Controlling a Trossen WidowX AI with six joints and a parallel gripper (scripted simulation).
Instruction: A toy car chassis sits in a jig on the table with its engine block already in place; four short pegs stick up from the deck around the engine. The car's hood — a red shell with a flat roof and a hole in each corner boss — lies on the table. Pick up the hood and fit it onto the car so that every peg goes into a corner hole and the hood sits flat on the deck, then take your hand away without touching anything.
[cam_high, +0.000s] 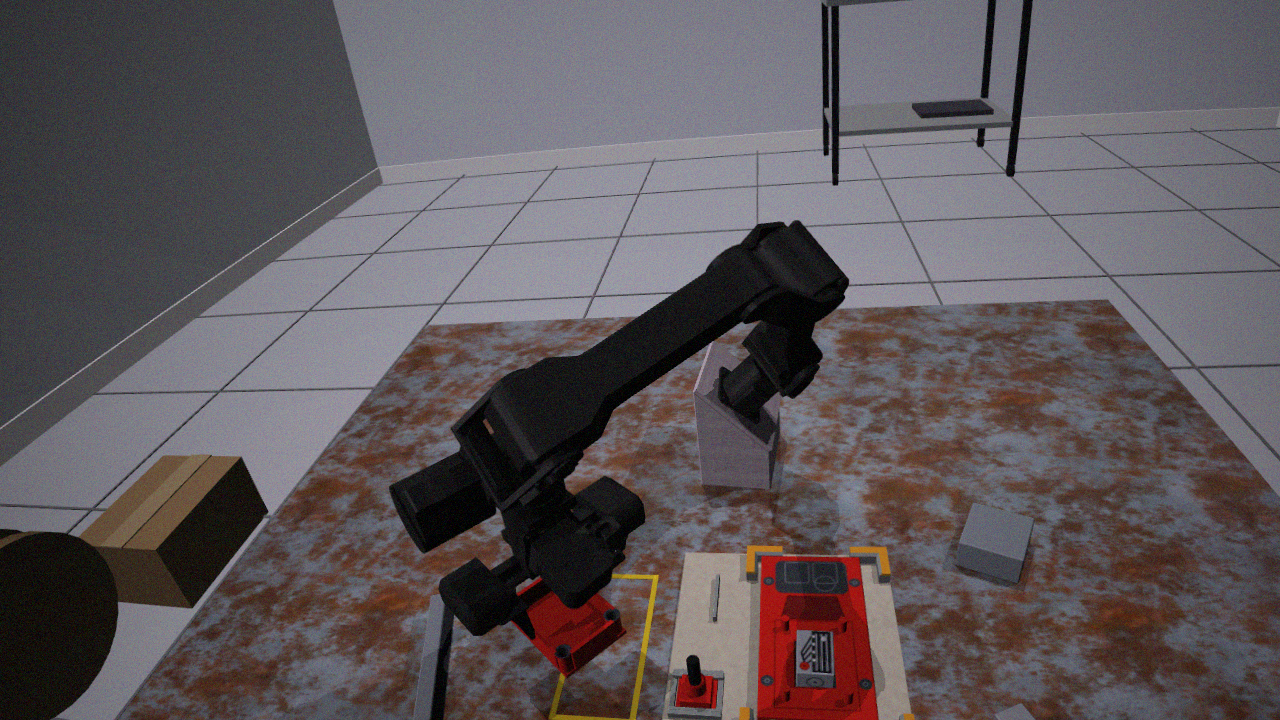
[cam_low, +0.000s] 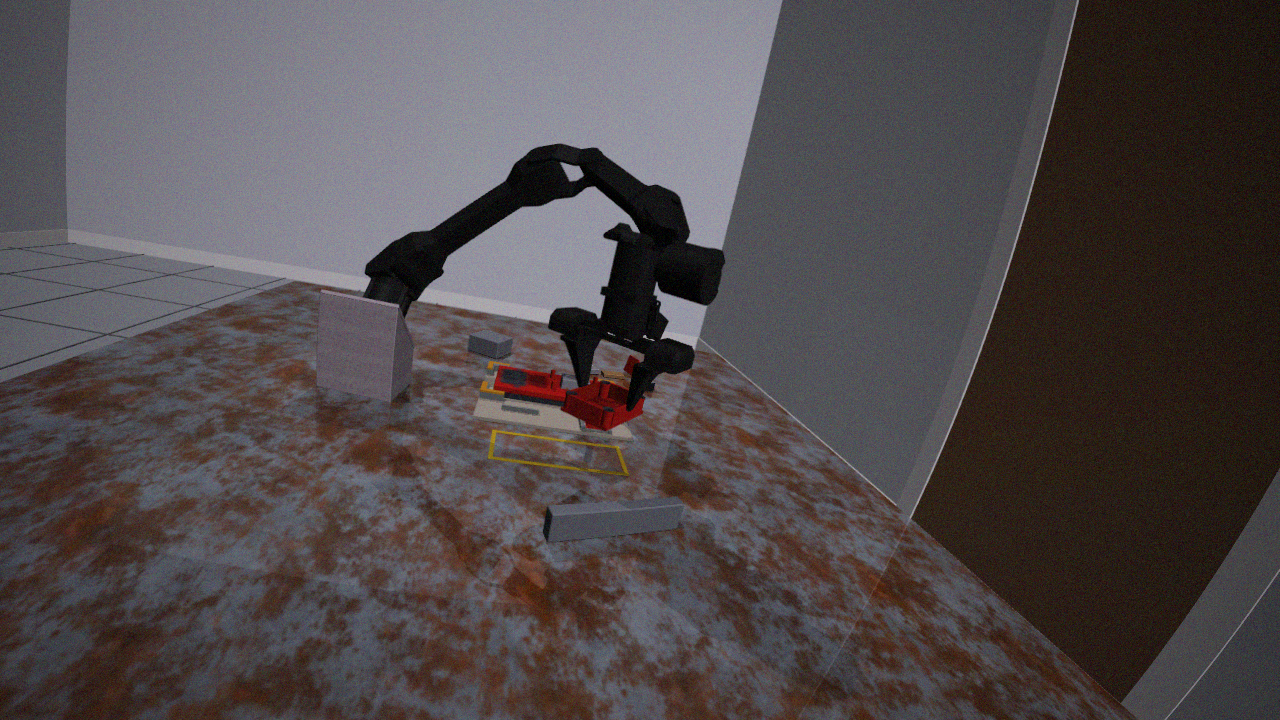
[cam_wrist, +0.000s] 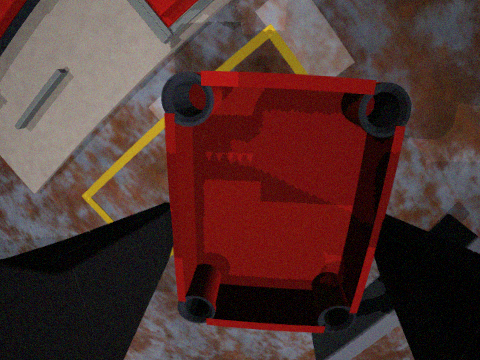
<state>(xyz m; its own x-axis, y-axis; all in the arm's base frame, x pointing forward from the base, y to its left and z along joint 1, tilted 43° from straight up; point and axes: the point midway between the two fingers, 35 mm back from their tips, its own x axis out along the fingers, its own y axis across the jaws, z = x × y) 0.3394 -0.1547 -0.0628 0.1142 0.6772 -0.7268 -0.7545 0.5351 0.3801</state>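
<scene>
My gripper tip is now 1 cm above the red hood. The rest, counted from my gripper tip: engine block: 24 cm to the left, 7 cm below, 1 cm behind; jig: 22 cm to the left, 8 cm below, 4 cm behind.
</scene>
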